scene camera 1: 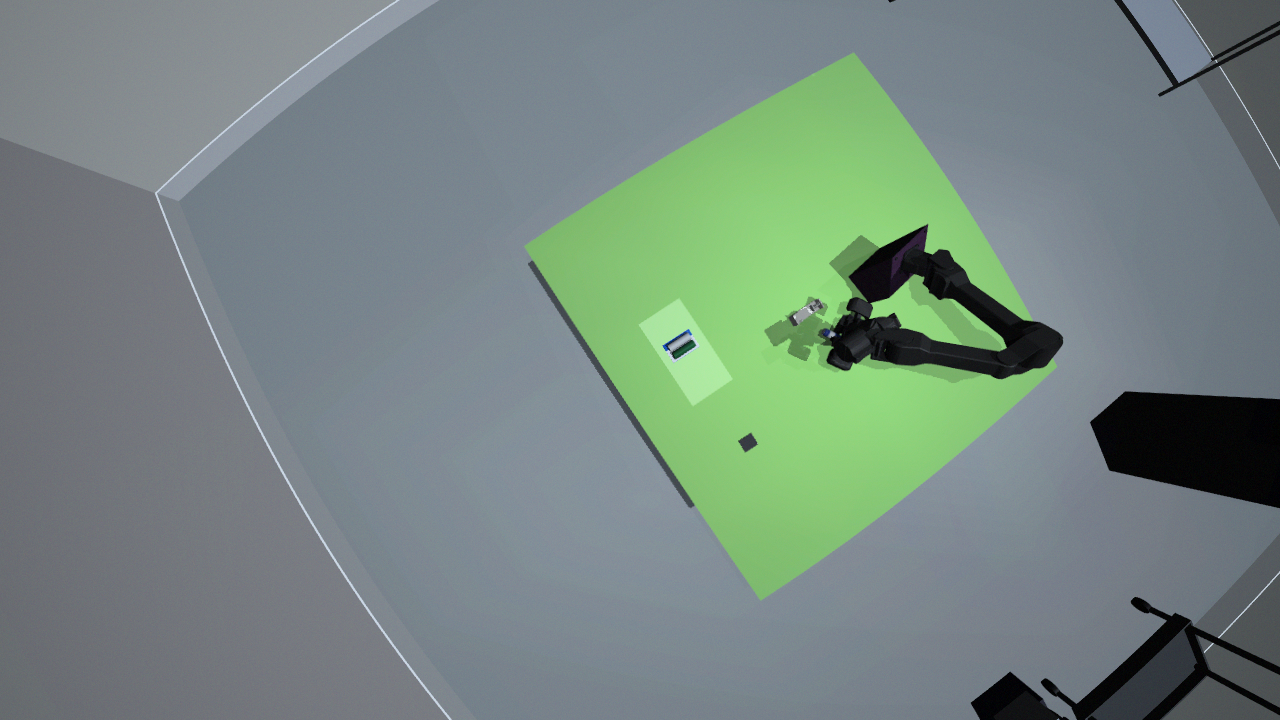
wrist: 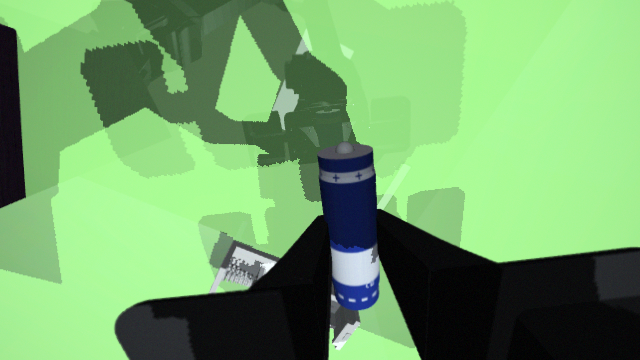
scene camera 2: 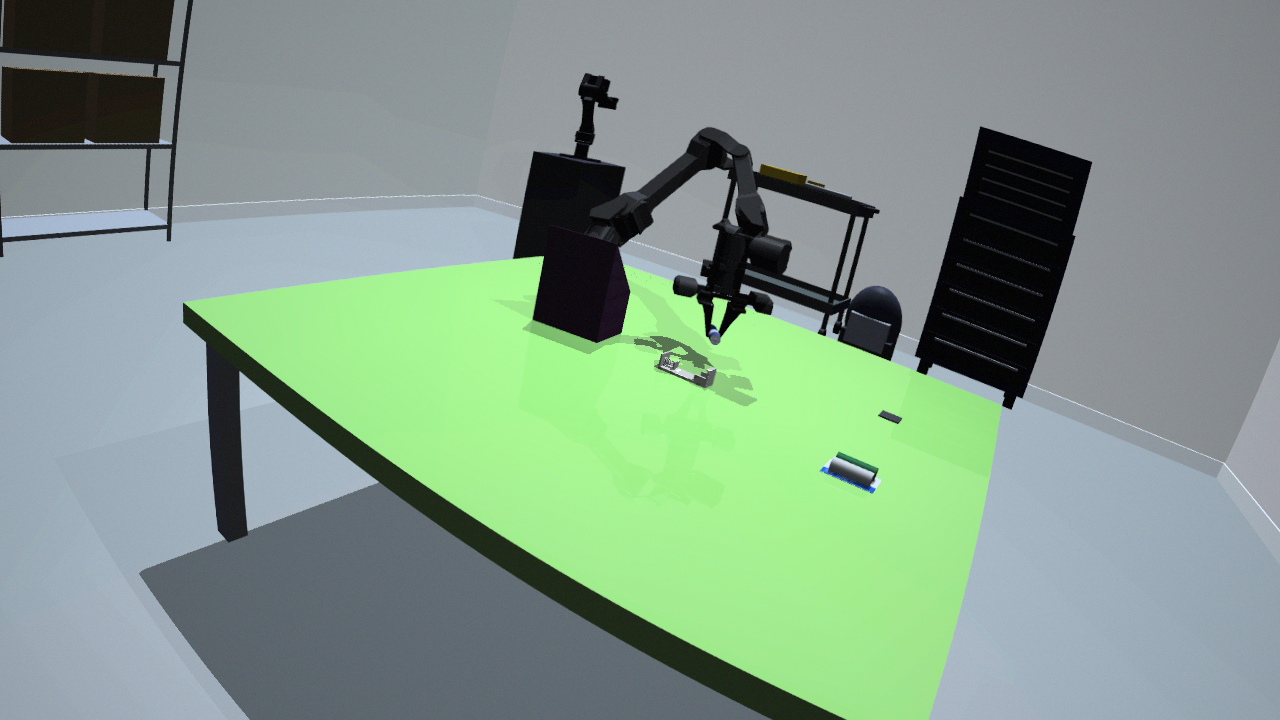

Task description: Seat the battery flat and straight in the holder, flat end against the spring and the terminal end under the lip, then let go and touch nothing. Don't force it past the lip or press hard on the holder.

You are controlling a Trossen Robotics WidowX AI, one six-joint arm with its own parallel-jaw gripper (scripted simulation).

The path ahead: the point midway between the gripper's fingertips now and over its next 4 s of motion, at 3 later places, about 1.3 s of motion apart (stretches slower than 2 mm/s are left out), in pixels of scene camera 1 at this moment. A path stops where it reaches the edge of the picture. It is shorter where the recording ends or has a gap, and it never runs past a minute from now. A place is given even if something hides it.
My gripper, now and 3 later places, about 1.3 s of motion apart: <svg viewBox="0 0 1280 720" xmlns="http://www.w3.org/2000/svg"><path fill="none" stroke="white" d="M832 336L817 310L805 313L802 314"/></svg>
